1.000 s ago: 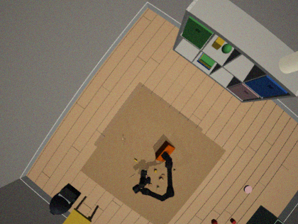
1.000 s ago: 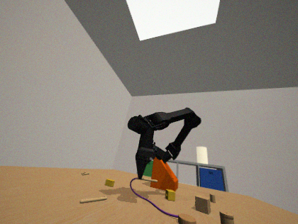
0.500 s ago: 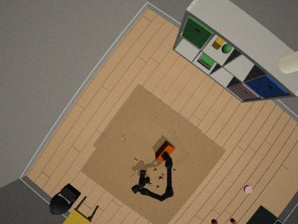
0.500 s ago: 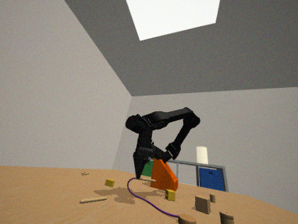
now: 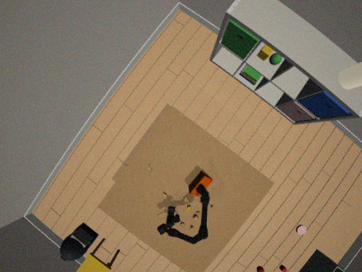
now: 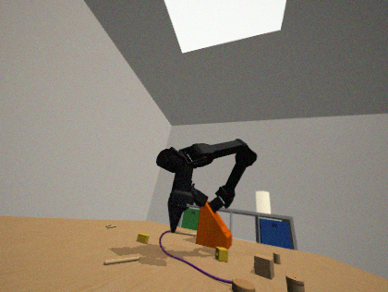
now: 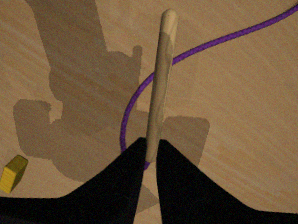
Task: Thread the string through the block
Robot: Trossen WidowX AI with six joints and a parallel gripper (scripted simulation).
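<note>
The yellow block lies 120 mm to the left of my gripper tip, 120 mm behind it and 40 mm below it. From my gripper tip the other things lie so: wooden block 240 mm to the left, 90 mm behind, 40 mm below; then loose stick 90 mm ahead, 60 mm below, 50 mm to the right.
</note>
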